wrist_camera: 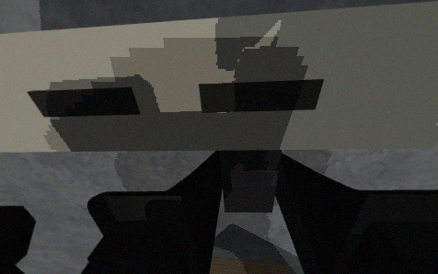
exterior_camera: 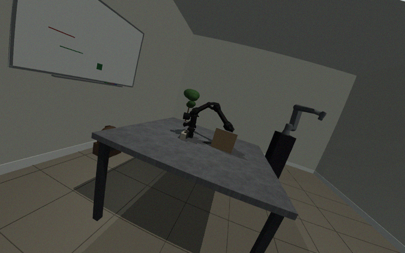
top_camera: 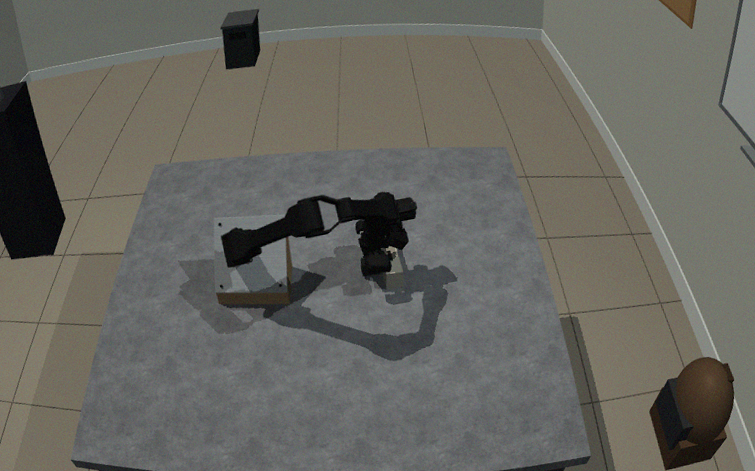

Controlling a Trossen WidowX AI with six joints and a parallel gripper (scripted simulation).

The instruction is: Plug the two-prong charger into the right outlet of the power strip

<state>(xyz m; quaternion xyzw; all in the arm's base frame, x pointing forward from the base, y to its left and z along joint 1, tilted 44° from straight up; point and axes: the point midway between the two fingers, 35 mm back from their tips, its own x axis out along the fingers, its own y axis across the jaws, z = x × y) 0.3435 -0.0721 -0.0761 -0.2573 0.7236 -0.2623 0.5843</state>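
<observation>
Right now my gripper tip is 20 mm short of the dark charger and 10 mm below it.
</observation>
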